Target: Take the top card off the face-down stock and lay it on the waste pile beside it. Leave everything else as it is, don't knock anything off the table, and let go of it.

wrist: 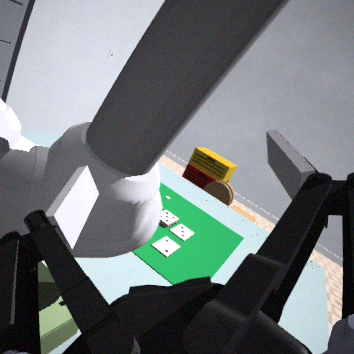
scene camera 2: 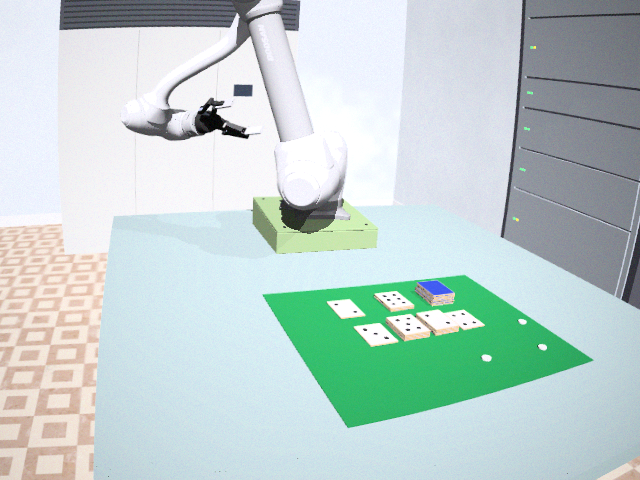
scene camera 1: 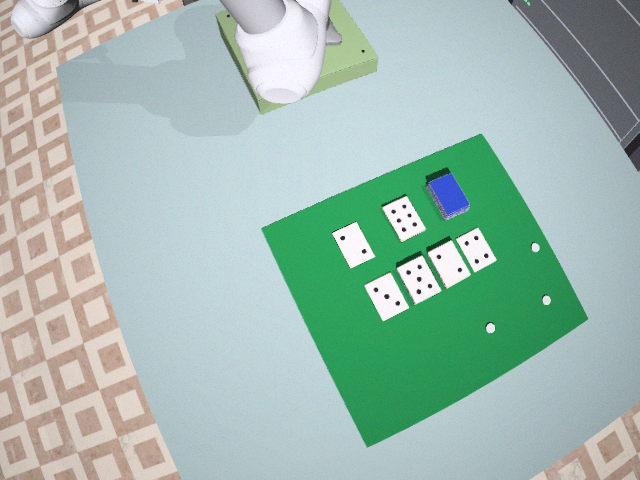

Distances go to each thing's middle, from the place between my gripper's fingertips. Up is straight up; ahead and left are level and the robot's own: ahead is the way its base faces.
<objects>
Now: the two-dot card [scene camera 1: 350,239] 50 cm ahead of my hand, 18 cm to the left of it and 40 cm below it. Round my hand: four-pip card [scene camera 1: 474,246] (60 cm ahead, 44 cm to the left, 40 cm below); then green mat [scene camera 1: 391,375] (63 cm ahead, 33 cm to the left, 41 cm below).
</objects>
